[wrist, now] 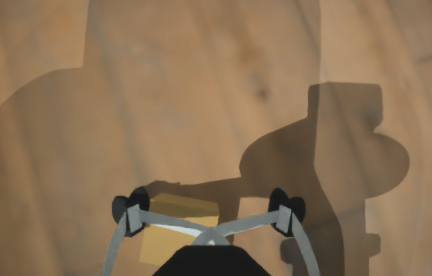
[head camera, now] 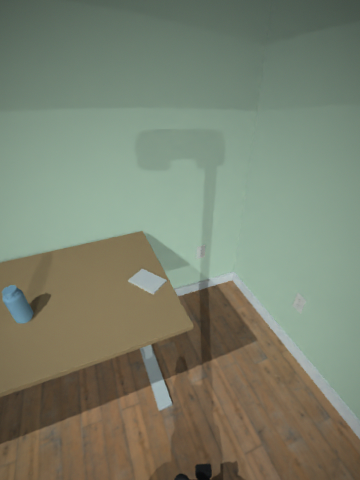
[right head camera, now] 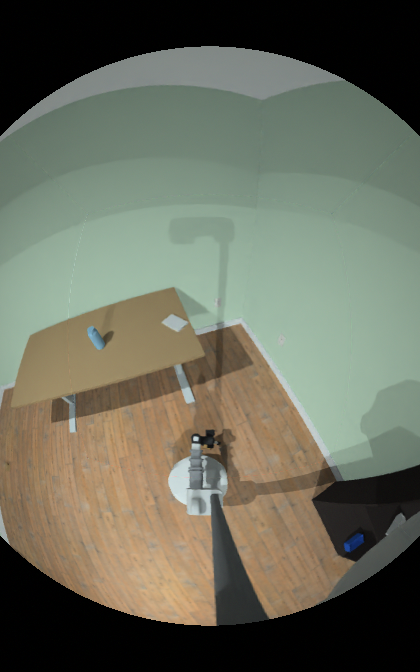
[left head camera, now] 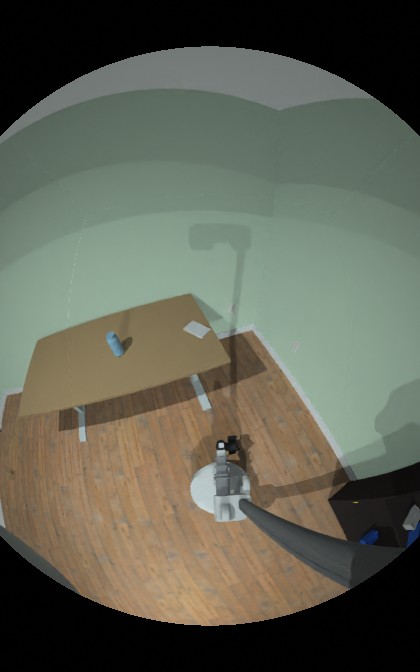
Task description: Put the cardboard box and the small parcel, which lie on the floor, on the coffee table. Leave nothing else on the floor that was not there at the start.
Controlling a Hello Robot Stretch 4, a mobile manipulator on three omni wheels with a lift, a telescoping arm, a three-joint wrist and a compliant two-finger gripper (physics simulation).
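Places are measured from the robot's base along level axes (x right, y ahead, z up), in metres.
Pixels of known places: gripper, between the fingertips: [wrist: 209,203].
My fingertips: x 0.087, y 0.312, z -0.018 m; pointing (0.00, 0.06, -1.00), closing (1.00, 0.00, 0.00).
Ahead of a thing's pixels: the offset from my fingertips to its middle. Level surfaces: height alone.
The small parcel, a yellow-tan block @[dx -0.024, dy -0.020, dz +0.016 m] [wrist: 161,246], lies on the floor low in the wrist view, left of centre. It lies below and between my fingers, nearer the left one, partly hidden by the finger strips and the black palm. My gripper [wrist: 209,203] [left head camera: 233,444] [right head camera: 213,439] is open, its two black fingertips wide apart and touching nothing that I can see. In the head camera view a small part of the gripper shows at the bottom edge. I cannot make out the cardboard box in these views, nor a piece of furniture that is surely the coffee table.
A tan table @[dz +0.711 m] [head camera: 90,320] [left head camera: 150,370] [right head camera: 135,360] with pale legs stands ahead left, with a blue bottle @[dx -0.721, dy +0.454, dz +0.793 m] [head camera: 18,305] [left head camera: 115,344] [right head camera: 96,338] and a white flat item @[dx -0.226, dy +0.655, dz +0.715 m] [head camera: 147,281] [left head camera: 197,329] [right head camera: 175,322] on it. Dark furniture [left head camera: 350,515] [right head camera: 332,515] at lower right bears a blue object [left head camera: 369,537] [right head camera: 354,542].
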